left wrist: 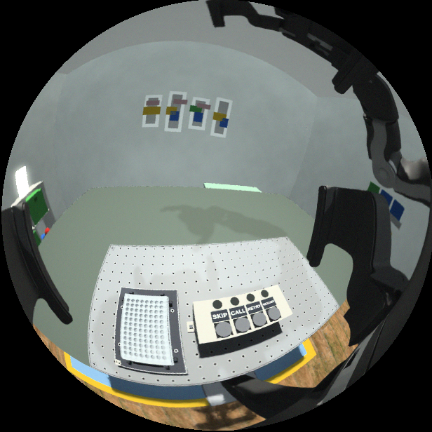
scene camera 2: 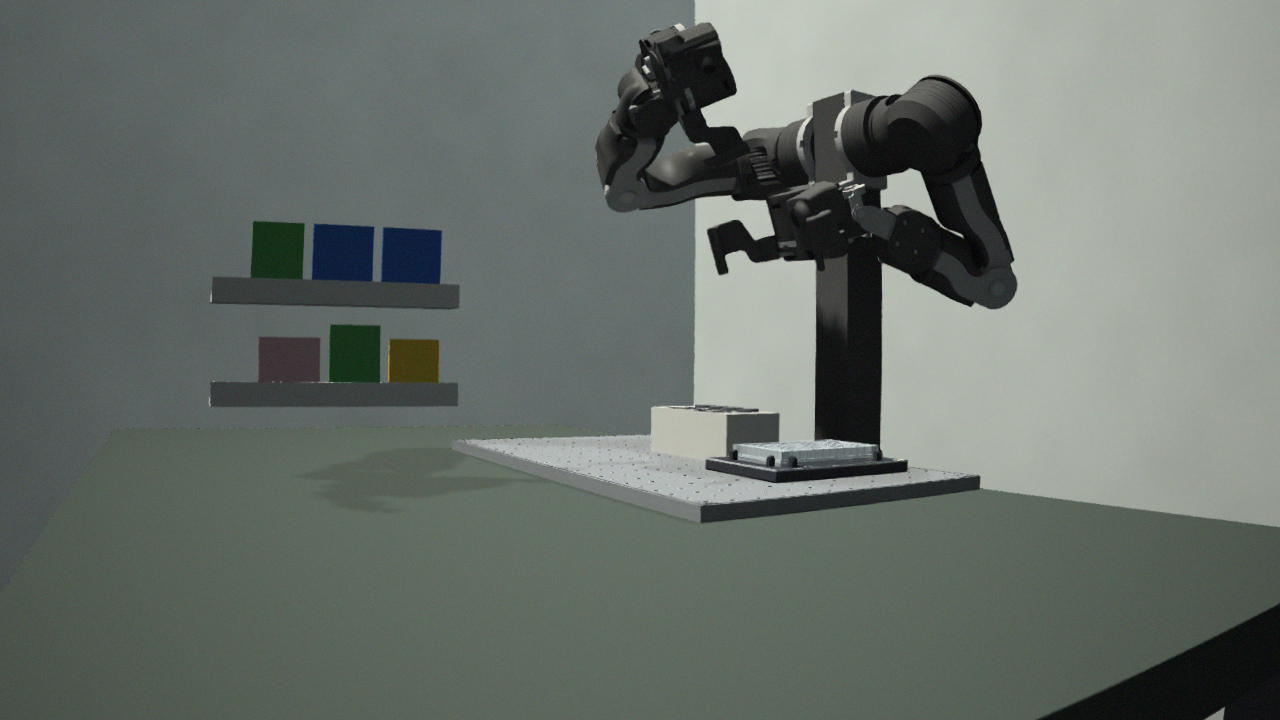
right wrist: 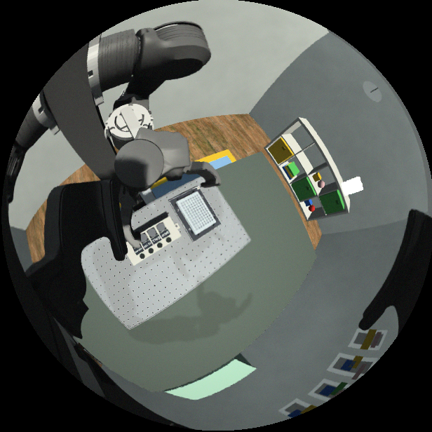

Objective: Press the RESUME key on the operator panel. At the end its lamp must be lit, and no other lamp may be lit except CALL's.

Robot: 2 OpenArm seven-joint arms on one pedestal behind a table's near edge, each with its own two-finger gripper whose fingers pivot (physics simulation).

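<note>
The cream operator panel stands on the perforated board. In the left wrist view its keys run SKIP, CALL, RETRY and RESUME, the last at the right end. The round lamps above them, SKIP's lamp, CALL's lamp, RETRY's lamp and RESUME's lamp, all look dark. My left gripper is open and empty, high above the board. My right gripper is open and empty, higher up. In the right wrist view a left finger hides the RESUME key.
A white well plate sits in a dark holder beside the panel, on the perforated board. The dark pedestal rises behind them. Wall shelves hold coloured blocks.
</note>
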